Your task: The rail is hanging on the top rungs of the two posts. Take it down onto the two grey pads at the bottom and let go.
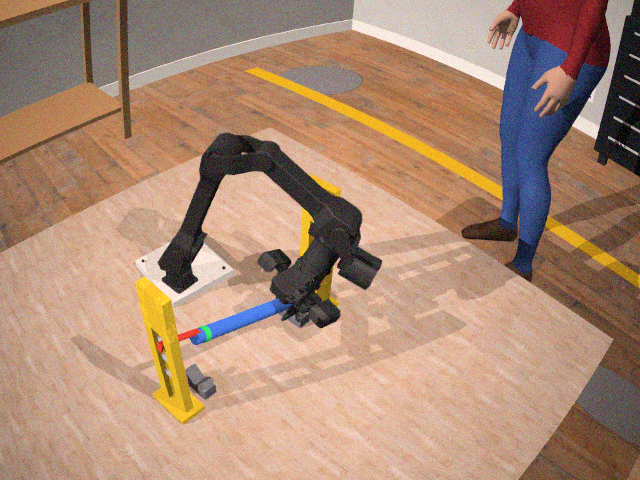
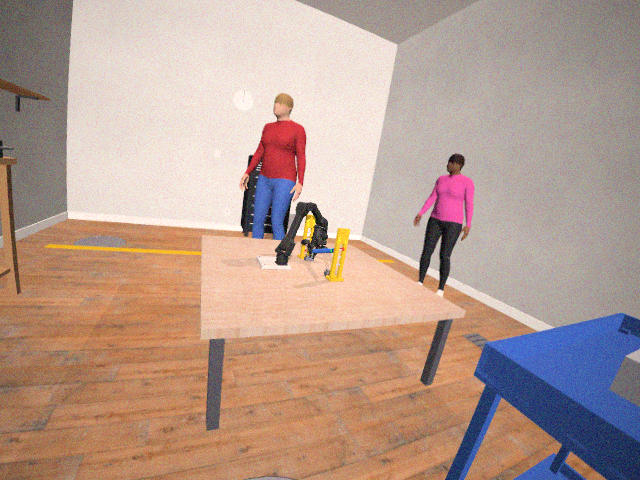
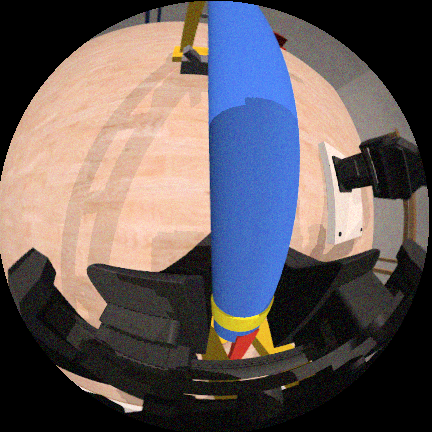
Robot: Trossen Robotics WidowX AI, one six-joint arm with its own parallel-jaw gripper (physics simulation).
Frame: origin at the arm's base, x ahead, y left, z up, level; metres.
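Seen in the pictures: gripper, fingertip midpoint: (image 1: 278, 316) (image 2: 311, 257); arm's base, origin of the base link: (image 1: 179, 280) (image 2: 281, 263) (image 3: 341, 174).
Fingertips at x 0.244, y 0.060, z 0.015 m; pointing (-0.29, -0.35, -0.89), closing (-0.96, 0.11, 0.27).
Note:
Pixels of each thing's middle, then the offset from my fingertips to it. Level surfaces: height alone.
- blue rail, body centre: (image 3: 239, 30) (image 1: 250, 316) (image 2: 322, 251) 0.010 m ahead, 0.093 m right, 0.077 m up
- far post, body centre: (image 1: 317, 248) (image 2: 308, 236) 0.007 m ahead, 0.105 m left, 0.117 m up
- grey pad, body centre: (image 3: 202, 59) (image 1: 199, 380) 0.003 m back, 0.233 m right, 0.011 m down
- wooden table, its level: 0.032 m down
The blue rail (image 1: 242, 318) (image 2: 323, 250) (image 3: 252, 175) has a green band near one end, a yellow band near the other and red end pins. My gripper (image 1: 290, 308) (image 3: 233, 234) is shut on the rail near its yellow-banded end. The rail is held above the table between the two yellow posts. The red pin at the green end reaches the slot of the near post (image 1: 177, 356) (image 2: 339, 258) (image 3: 191, 25); whether it touches a rung is unclear. The far post (image 1: 306, 232) is partly behind the arm. One grey pad (image 1: 200, 381) (image 3: 194, 67) lies below the green end; the other (image 1: 298, 320) is mostly hidden under the gripper.
The arm's white base plate (image 1: 211, 266) (image 2: 268, 263) (image 3: 345, 205) is on the wooden table (image 1: 361, 413) (image 2: 289, 304) behind the rail. A person in red (image 1: 532, 129) (image 2: 283, 155) stands beyond the table. A person in pink (image 2: 452, 201) and a blue cart (image 2: 547, 395) are off to the right.

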